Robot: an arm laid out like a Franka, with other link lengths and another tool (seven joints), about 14 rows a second.
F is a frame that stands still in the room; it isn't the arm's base.
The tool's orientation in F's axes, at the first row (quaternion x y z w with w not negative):
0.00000 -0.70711 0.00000 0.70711
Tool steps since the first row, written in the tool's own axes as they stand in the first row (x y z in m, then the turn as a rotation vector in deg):
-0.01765 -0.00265 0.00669 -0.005 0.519 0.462
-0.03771 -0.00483 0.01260 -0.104 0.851 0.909
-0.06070 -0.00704 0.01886 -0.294 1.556 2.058
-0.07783 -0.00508 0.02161 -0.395 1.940 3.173
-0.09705 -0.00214 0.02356 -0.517 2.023 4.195
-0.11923 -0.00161 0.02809 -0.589 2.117 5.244
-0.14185 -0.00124 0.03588 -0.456 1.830 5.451
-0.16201 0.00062 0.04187 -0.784 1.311 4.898
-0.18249 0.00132 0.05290 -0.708 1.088 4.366
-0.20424 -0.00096 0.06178 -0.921 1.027 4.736
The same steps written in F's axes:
-0.00669 -0.00265 -0.01765 -0.462 0.519 -0.005
-0.01260 -0.00483 -0.03771 -0.909 0.851 -0.104
-0.01886 -0.00704 -0.06070 -2.058 1.556 -0.294
-0.02161 -0.00508 -0.07783 -3.173 1.940 -0.395
-0.02356 -0.00214 -0.09705 -4.195 2.023 -0.517
-0.02809 -0.00161 -0.11923 -5.244 2.117 -0.589
-0.03588 -0.00124 -0.14185 -5.451 1.830 -0.456
-0.04187 0.00062 -0.16201 -4.898 1.311 -0.784
-0.05290 0.00132 -0.18249 -4.366 1.088 -0.708
-0.06178 -0.00096 -0.20424 -4.736 1.027 -0.921

